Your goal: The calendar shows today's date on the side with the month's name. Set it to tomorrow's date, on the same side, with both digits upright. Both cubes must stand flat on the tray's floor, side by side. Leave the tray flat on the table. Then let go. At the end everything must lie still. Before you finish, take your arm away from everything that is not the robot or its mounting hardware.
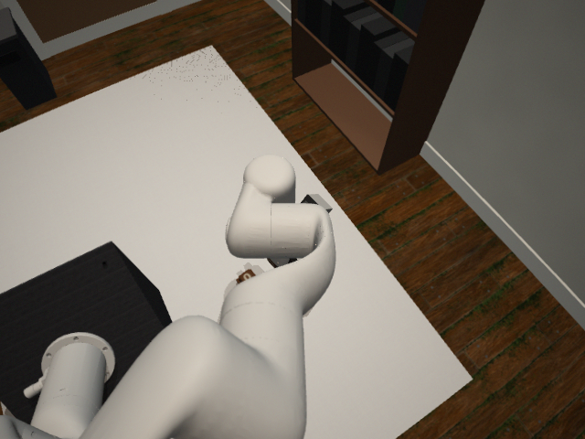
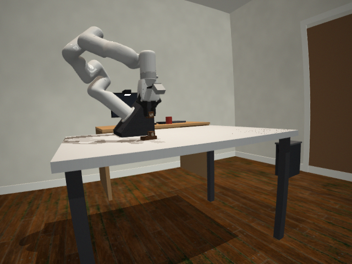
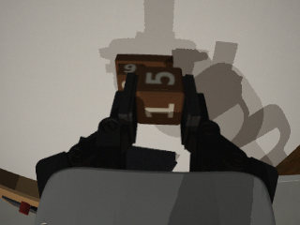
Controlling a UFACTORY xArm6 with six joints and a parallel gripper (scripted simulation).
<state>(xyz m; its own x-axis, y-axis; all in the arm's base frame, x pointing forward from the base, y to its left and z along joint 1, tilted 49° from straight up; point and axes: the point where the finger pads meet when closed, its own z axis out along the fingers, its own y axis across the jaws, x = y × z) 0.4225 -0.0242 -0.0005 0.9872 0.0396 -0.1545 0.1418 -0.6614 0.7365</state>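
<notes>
My hand is 6 cm past the brown tray, 1 cm to the right of it and 13 cm above it.
</notes>
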